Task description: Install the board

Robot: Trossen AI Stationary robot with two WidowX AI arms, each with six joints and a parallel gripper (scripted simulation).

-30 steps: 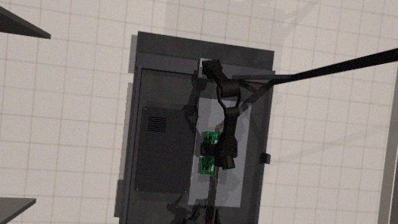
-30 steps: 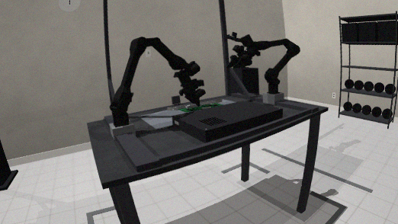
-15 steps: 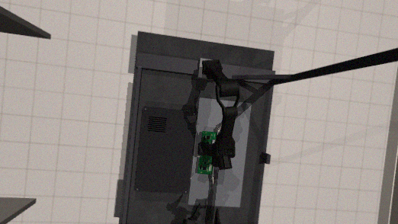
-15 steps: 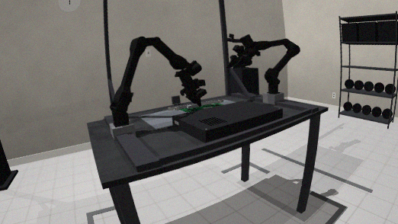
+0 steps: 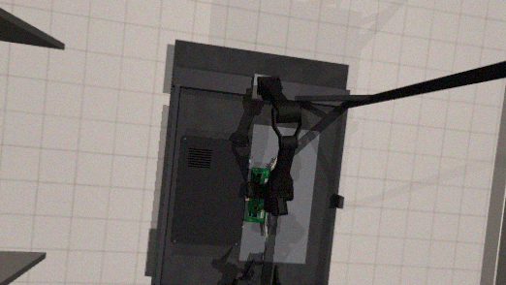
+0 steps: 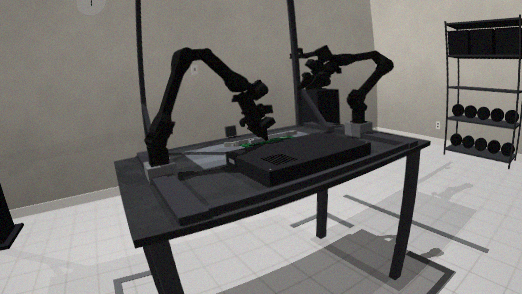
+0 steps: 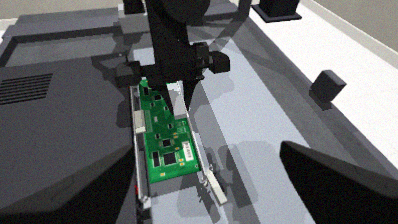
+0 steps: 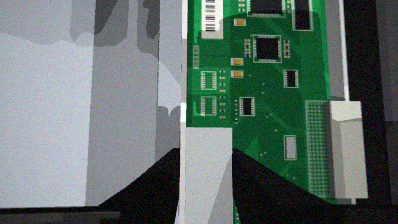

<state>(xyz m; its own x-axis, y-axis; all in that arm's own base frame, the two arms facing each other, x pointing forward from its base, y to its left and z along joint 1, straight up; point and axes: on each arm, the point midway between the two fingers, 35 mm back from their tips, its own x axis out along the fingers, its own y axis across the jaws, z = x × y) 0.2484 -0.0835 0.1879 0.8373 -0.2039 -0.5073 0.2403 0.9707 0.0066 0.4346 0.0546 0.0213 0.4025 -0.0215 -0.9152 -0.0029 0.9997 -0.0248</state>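
Right now the light grey mat is 80 mm below my right hand, 70 mm behind it and 10 mm to the left of it. The rest, counted from my right hand: dark enclosure (200 mm ahead, 40 mm below, 30 mm to the left).
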